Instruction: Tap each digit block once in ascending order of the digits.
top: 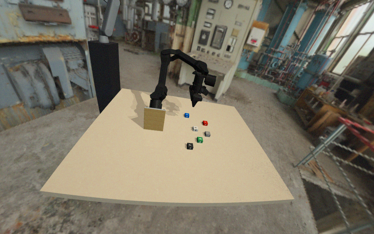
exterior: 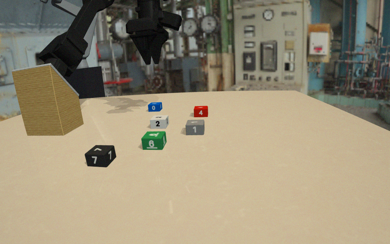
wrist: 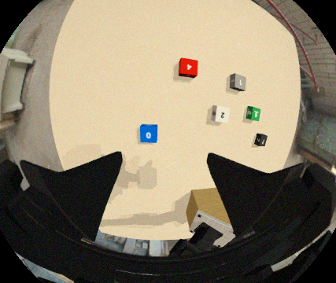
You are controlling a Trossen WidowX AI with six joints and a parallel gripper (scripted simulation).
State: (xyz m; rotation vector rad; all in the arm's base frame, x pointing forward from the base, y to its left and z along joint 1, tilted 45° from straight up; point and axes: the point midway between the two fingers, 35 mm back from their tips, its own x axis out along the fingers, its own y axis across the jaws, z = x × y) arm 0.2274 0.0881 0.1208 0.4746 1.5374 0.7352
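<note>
Right now the blue block is 12 cm below my gripper tip, 3 cm to the left of it and 1 cm behind it. From my gripper tip the other things lie so: white block (12 cm below, 11 cm to the right, 5 cm ahead); red block (12 cm below, 12 cm ahead, 3 cm to the right); grey block (14 cm to the right, 13 cm ahead, 12 cm below).
</note>
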